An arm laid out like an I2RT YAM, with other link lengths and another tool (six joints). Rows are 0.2 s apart.
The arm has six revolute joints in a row. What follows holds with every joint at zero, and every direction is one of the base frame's.
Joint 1 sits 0.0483 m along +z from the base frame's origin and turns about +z.
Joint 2 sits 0.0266 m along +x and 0.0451 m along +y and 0.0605 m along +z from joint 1 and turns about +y.
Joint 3 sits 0.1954 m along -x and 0.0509 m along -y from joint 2 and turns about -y.
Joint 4 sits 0.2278 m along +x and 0.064 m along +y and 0.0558 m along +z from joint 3 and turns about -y.
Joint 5 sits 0.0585 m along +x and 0.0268 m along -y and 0.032 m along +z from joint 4 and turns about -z.
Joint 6 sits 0.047 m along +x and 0.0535 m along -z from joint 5 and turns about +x.
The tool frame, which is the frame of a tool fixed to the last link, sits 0.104 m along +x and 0.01 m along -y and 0.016 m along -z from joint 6; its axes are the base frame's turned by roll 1.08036, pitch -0.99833 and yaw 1.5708 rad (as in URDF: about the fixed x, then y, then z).
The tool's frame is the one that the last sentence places.
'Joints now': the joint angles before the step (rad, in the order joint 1, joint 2, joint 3, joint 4, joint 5, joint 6). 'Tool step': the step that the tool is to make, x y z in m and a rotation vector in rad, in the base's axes. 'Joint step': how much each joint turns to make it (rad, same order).
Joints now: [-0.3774, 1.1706, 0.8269, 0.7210, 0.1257, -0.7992]
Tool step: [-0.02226, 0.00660, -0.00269, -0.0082, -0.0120, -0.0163]
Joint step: [0.0001, -0.1273, -0.1042, -0.0077, 0.0140, -0.0092]
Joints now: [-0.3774, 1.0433, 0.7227, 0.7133, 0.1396, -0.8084]
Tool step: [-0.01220, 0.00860, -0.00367, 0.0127, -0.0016, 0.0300]
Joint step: [0.0000, -0.0998, -0.0645, -0.0414, -0.0230, 0.0230]
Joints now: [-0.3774, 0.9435, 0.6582, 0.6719, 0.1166, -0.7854]
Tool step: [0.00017, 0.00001, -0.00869, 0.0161, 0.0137, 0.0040]
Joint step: [0.0001, -0.0047, -0.0216, -0.0030, 0.0000, 0.0107]
